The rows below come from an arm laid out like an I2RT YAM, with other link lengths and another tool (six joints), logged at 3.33 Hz.
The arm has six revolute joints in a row. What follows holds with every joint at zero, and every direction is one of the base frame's. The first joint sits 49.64 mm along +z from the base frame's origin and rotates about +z. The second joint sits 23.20 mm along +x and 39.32 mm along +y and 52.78 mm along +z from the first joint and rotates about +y. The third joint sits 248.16 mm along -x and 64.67 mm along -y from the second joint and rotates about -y. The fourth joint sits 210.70 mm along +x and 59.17 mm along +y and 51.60 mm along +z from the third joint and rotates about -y. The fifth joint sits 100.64 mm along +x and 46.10 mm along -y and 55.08 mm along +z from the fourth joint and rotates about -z. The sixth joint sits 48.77 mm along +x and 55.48 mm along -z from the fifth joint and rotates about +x. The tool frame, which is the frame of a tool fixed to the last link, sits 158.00 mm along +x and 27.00 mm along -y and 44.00 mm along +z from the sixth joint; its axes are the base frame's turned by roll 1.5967, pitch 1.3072 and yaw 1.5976 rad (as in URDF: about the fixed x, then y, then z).
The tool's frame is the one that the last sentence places.
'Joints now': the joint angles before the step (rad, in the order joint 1, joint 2, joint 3, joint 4, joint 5, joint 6). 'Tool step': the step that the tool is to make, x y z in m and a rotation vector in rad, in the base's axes. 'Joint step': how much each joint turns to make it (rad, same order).
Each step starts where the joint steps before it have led.
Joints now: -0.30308 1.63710 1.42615 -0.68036 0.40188 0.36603
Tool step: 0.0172 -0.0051 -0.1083 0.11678 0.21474 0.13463
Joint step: -0.06475 0.23867 -0.00030 0.04630 -0.14262 -0.15212
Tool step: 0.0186 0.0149 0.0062 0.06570 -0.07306 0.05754
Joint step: -0.00018 -0.01705 0.00075 0.02838 -0.10460 -0.00779
